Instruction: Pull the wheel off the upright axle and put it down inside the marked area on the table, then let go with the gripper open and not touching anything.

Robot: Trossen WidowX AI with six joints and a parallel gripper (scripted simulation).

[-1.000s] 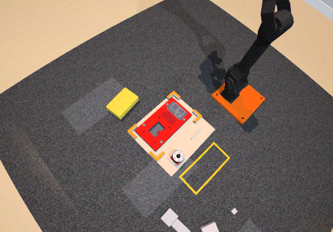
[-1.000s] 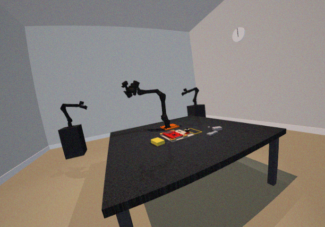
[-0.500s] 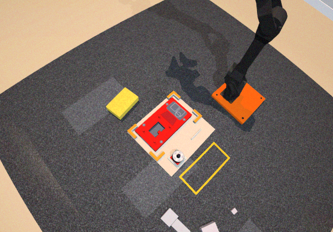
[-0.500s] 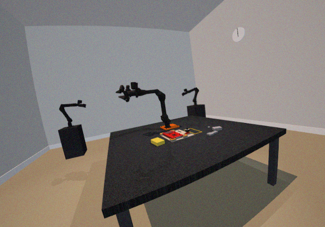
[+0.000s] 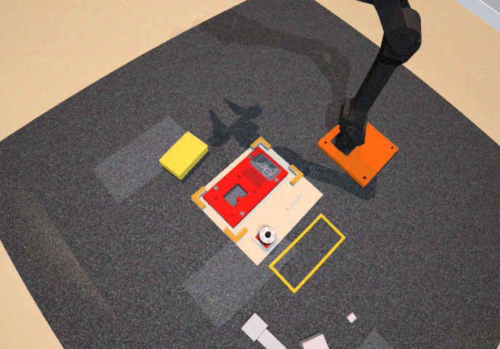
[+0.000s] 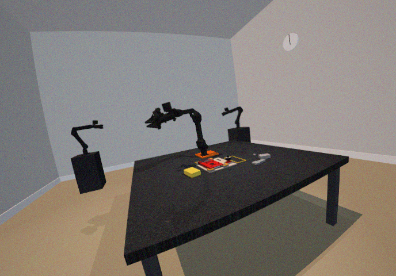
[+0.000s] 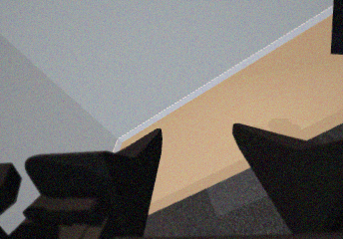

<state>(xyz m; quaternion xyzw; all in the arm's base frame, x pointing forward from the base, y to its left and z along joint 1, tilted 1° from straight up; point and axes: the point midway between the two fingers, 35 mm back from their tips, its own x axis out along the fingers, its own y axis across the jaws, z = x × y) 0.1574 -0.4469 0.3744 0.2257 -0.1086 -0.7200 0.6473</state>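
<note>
Now: gripper tip 200 mm short of the wheel, 520 mm to the right of it and 330 mm above it. Also, from my gripper tip: yellow block: 210 mm ahead, 230 mm to the left, 350 mm below; then grey chip: 180 mm ahead, 790 mm to the left, 360 mm below.
</note>
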